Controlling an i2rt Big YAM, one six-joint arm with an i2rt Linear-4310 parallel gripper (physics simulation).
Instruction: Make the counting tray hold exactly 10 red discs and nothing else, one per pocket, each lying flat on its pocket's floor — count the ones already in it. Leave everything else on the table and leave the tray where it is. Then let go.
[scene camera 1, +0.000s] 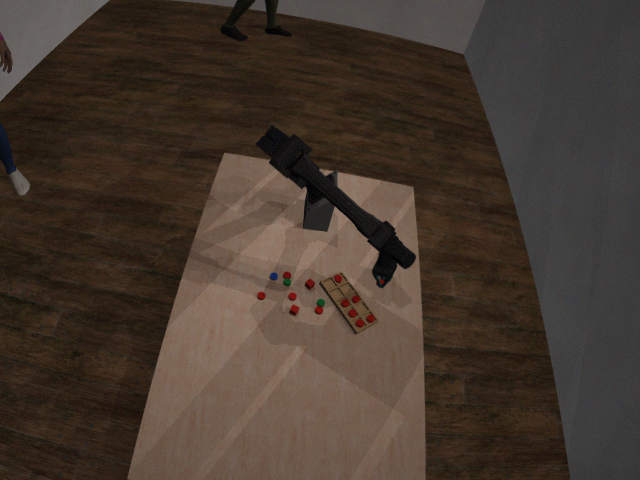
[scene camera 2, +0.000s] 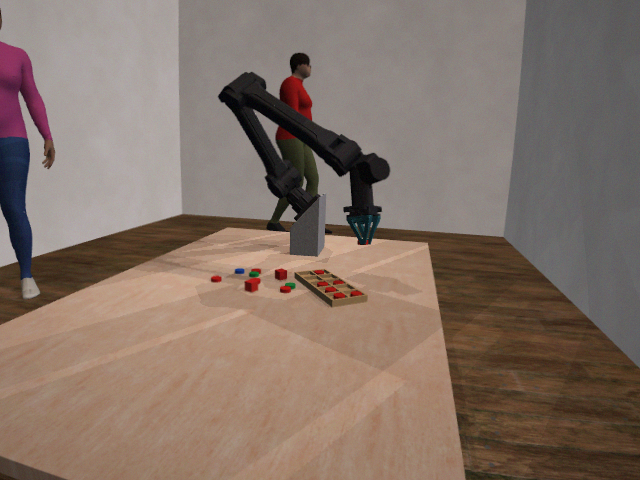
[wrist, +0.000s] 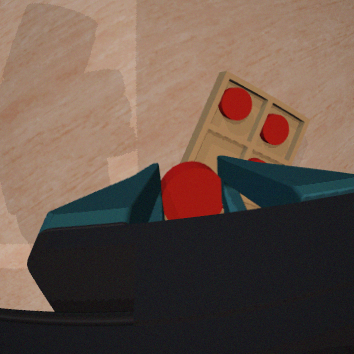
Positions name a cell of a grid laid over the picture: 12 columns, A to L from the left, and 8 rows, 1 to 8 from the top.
Scene:
The gripper (scene camera 2: G5): 1.06 m from the lens. A wooden counting tray (scene camera 2: F5): 1.14 m from the lens.

